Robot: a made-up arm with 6 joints. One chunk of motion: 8 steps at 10 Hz.
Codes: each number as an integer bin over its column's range. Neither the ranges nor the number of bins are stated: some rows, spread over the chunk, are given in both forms.
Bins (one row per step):
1: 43 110 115 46 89 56
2: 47 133 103 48 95 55
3: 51 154 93 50 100 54
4: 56 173 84 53 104 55
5: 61 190 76 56 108 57
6: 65 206 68 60 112 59
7: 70 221 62 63 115 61
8: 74 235 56 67 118 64
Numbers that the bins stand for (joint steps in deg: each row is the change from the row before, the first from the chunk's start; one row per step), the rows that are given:
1: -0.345 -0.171 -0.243 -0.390 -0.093 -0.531
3: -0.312 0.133 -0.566 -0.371 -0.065 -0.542
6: -0.255 0.492 -0.933 -0.323 -0.035 -0.515
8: -0.218 0.692 -1.109 -0.289 -0.019 -0.489
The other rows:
2: -0.328 -0.012 -0.419 -0.380 -0.078 -0.537
4: -0.292 0.264 -0.698 -0.356 -0.055 -0.537
5: -0.271 0.381 -0.815 -0.342 -0.045 -0.526
7: -0.235 0.595 -1.021 -0.309 -0.027 -0.505

